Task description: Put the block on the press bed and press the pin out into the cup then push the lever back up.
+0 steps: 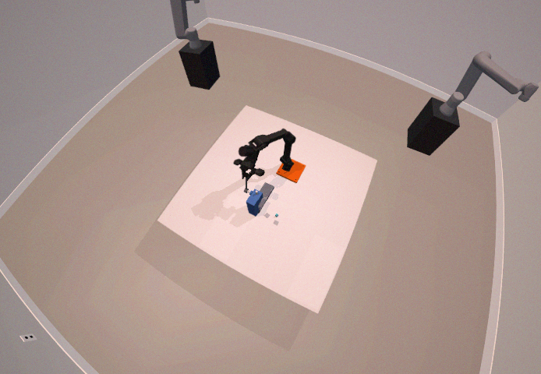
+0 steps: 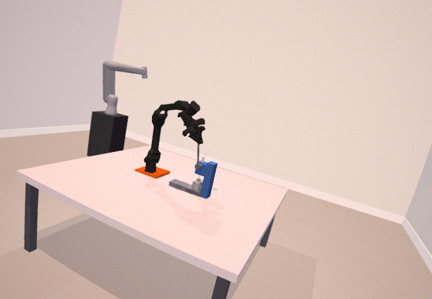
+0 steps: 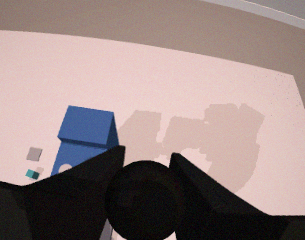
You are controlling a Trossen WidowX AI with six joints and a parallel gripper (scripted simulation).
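My gripper tip is now 5 cm above the lever, 1 cm to the right of it and 1 cm past it. The rest, counted from my gripper tip: pale pin 25 cm below, 7 cm to the left, 1 cm ahead.
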